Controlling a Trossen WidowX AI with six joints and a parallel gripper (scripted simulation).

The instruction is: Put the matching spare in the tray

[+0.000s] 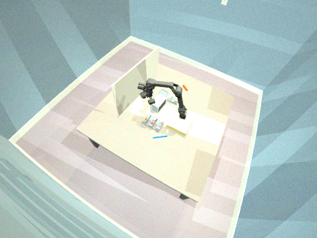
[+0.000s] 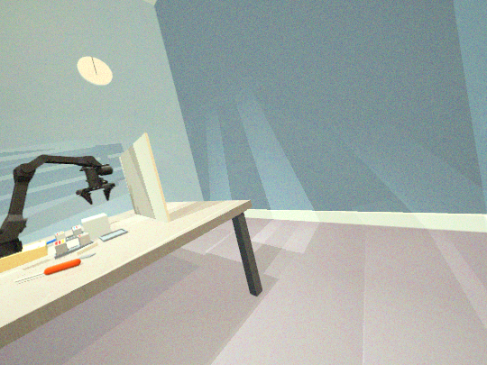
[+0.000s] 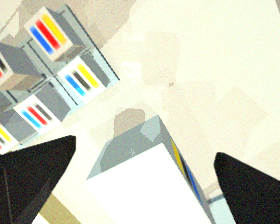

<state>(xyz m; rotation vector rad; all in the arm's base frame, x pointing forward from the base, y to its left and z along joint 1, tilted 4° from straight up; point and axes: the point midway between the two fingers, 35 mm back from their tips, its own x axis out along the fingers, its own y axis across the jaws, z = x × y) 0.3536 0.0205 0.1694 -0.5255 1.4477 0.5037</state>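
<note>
The white mounted unit lies 11 cm below my gripper tip, 8 cm to the right of it and 8 cm behind it. The rest, counted from my gripper tip: beige panel 17 cm ahead, 16 cm to the right, 6 cm above; blue pen 25 cm to the left, 21 cm behind, 16 cm below.
</note>
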